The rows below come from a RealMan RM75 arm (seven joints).
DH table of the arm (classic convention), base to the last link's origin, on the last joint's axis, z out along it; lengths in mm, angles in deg. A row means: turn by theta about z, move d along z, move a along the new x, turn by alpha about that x. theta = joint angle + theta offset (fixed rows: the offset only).
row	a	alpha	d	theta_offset
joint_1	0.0	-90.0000	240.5	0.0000
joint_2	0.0	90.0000	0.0	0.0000
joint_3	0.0	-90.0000	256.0	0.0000
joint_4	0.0	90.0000	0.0	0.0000
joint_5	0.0	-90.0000	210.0	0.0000
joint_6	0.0	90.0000	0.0	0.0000
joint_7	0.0	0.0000	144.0	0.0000
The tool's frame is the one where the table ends.
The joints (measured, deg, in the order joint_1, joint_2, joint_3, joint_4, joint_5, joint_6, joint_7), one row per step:
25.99 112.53 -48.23 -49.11 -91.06 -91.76 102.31
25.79 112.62 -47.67 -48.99 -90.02 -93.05 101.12
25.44 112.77 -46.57 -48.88 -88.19 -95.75 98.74
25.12 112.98 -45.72 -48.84 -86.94 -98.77 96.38
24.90 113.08 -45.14 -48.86 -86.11 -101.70 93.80
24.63 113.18 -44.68 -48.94 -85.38 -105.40 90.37
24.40 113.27 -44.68 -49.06 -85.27 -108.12 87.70
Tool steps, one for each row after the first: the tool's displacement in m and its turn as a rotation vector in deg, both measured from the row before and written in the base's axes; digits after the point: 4 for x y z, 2 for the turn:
-0.0013 -0.0029 0.0022 0.63 1.00 1.45
-0.0027 -0.0060 0.0046 1.28 1.70 3.10
-0.0027 -0.0072 0.0027 0.77 1.20 3.39
-0.0025 -0.0070 0.0020 0.76 0.55 3.63
-0.0028 -0.0092 0.0016 0.89 0.31 4.79
-0.0016 -0.0073 -0.0004 0.36 -0.21 3.66

